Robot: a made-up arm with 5 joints.
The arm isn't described. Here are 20 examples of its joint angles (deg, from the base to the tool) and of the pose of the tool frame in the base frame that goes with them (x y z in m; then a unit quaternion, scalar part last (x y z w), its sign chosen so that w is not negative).
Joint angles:
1: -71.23 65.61 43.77 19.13 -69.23
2: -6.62 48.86 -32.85 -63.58 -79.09
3: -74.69 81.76 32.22 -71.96 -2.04
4: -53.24 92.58 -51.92 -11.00 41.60
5: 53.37 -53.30 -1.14 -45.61 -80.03
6: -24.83 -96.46 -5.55 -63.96 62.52
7: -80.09 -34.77 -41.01 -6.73 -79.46
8: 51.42 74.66 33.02 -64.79 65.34
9: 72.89 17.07 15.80 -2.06 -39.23
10: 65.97 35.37 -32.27 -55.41 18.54
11: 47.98 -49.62 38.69 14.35 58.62
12: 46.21 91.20 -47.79 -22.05 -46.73
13: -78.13 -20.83 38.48 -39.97 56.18
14: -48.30 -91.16 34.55 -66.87 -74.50
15: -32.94 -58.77 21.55 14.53 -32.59
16: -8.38 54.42 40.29 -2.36 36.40
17: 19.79 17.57 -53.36 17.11 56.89
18: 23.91 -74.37 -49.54 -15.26 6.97
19: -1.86 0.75 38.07 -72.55 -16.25
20: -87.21 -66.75 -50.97 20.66 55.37
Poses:
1: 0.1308 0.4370 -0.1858 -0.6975 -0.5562 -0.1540 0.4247
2: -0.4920 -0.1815 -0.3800 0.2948 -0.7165 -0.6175 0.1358
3: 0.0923 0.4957 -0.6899 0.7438 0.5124 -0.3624 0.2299
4: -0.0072 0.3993 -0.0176 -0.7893 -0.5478 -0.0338 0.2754
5: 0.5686 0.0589 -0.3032 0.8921 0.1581 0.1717 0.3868
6: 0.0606 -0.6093 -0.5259 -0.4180 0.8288 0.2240 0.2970
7: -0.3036 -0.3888 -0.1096 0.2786 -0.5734 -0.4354 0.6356
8: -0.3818 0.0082 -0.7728 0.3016 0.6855 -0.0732 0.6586
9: 0.0678 -0.4685 -0.1178 0.7501 -0.5742 0.3231 0.0573
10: -0.1724 -0.4993 -0.2162 0.4111 -0.9037 -0.0887 0.0807
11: 0.4380 -0.3866 -0.5888 -0.3949 0.3861 0.0743 0.8304
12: -0.3115 -0.2556 -0.0673 0.1917 -0.7616 -0.3858 0.4841
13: -0.5513 0.0873 -0.7409 0.4036 0.5960 -0.4520 0.5270
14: 0.2075 -0.5526 -0.4965 0.9411 -0.3258 -0.0760 0.0490
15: -0.3452 -0.5085 -0.1214 0.4791 -0.7583 0.4355 0.0763
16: -0.5357 0.2799 -0.5878 0.3392 0.6331 -0.6618 0.2148
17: -0.1783 -0.3271 0.0036 -0.4289 0.7945 -0.4296 0.0184
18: 0.4681 -0.1013 0.0244 0.8949 -0.2838 0.3136 0.1421
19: -0.3076 -0.4853 -0.6827 -0.4393 0.8067 0.1239 0.3753
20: -0.4250 -0.2842 0.0105 0.2815 -0.8469 0.4466 0.0635
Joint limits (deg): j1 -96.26..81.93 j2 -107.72..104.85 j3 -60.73..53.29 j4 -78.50..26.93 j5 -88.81..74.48
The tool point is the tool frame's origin. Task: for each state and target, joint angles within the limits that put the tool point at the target. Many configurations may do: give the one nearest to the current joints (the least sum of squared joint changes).
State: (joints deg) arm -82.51 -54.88 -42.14 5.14 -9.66
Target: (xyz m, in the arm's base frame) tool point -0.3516 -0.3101 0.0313
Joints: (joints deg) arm -95.14 -42.84 -53.62 -0.31 -30.83
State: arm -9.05 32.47 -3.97 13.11 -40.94
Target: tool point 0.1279 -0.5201 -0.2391
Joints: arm 30.78 -2.29 1.05 -37.85 -65.90
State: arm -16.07 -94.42 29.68 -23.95 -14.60
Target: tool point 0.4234 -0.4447 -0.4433
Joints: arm -22.50 -90.98 32.77 -56.58 -68.94
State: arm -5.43 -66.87 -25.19 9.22 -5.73
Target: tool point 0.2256 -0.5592 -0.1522
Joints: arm 16.93 -56.16 -6.81 2.76 25.51
